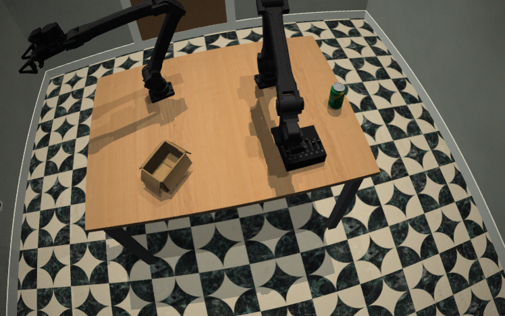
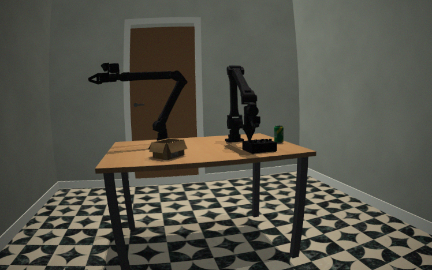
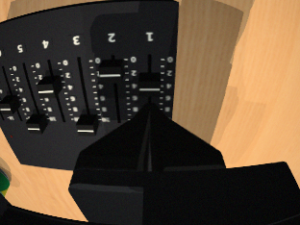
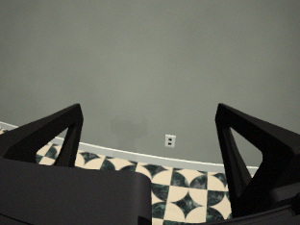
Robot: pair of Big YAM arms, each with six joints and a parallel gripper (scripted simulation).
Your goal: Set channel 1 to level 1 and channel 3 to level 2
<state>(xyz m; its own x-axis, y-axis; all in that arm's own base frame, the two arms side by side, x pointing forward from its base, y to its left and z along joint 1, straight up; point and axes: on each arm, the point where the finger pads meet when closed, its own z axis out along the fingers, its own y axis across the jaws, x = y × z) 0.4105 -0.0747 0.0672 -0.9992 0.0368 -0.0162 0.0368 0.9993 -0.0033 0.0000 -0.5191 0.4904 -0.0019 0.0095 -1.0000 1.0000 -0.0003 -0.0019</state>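
Now: left hand 30 mm to the right of the channel 2 cap and 30 mm short of it. The rest, counted from my left hand: channel 1 fader knob: 20 mm ahead; channel 3 knob: 40 mm to the left, 20 mm behind; channel 4 fader cap: 70 mm to the left, 10 mm ahead.
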